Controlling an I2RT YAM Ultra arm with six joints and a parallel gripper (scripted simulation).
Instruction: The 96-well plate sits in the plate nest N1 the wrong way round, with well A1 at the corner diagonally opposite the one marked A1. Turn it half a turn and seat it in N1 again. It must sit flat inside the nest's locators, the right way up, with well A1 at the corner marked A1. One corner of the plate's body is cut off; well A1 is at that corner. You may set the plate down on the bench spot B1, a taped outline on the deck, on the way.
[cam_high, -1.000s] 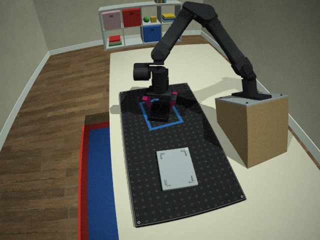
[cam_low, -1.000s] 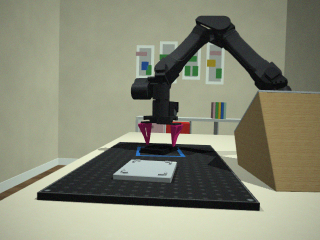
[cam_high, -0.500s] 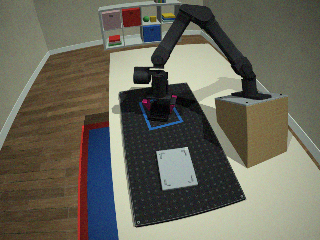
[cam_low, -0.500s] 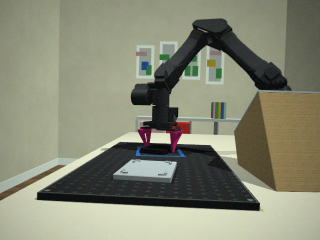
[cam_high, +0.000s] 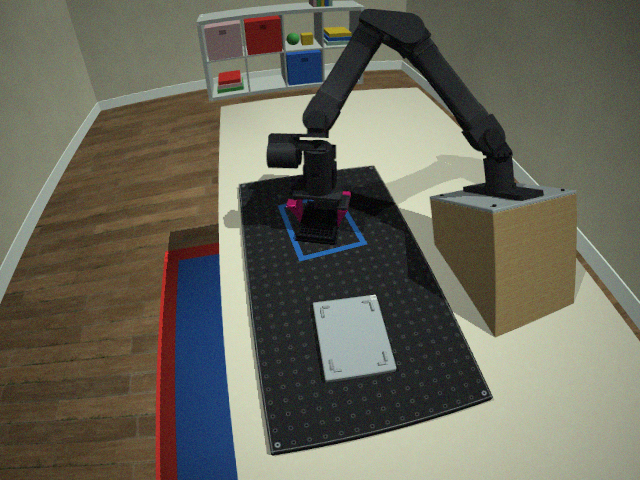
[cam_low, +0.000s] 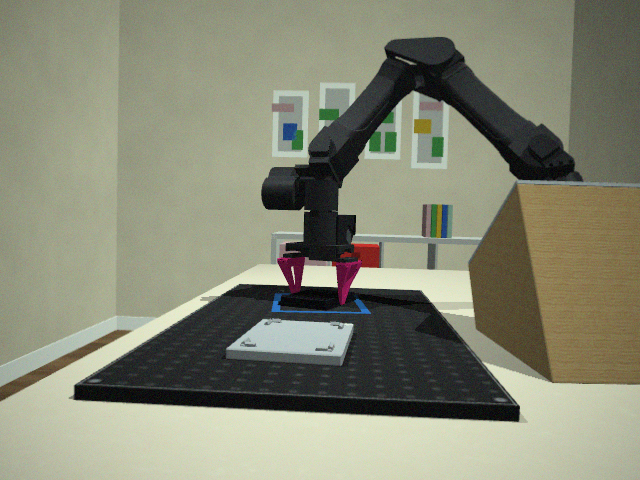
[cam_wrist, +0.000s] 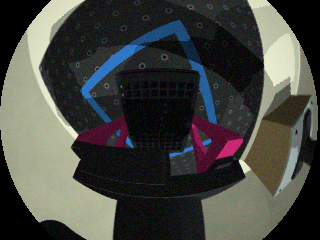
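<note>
Right now the black 96-well plate is right at my hand. From my hand the other things lie so: grey plate nest N1: 310 mm to the left, 30 mm ahead.
</note>
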